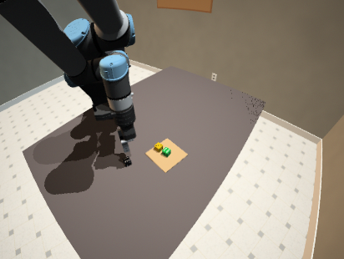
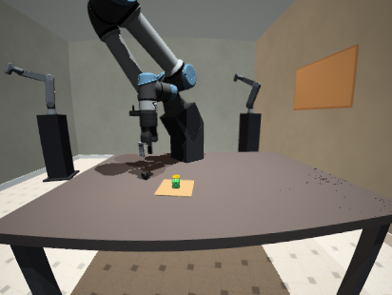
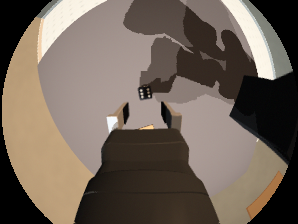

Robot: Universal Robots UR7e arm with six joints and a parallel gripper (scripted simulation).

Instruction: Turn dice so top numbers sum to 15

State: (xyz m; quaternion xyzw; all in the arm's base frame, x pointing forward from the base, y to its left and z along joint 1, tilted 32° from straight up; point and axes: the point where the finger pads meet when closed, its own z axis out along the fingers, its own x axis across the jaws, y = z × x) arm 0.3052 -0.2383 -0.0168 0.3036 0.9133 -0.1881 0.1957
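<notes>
My gripper is now 10 mm past the black die, 10 mm to the left of it and 120 mm above it. From my hand the other things lie so: yellow die: 90 mm ahead, 120 mm to the left, 110 mm below; green die: 130 mm ahead, 110 mm to the left, 110 mm below; tan mat: 130 mm ahead, 110 mm to the left, 130 mm below.
</notes>
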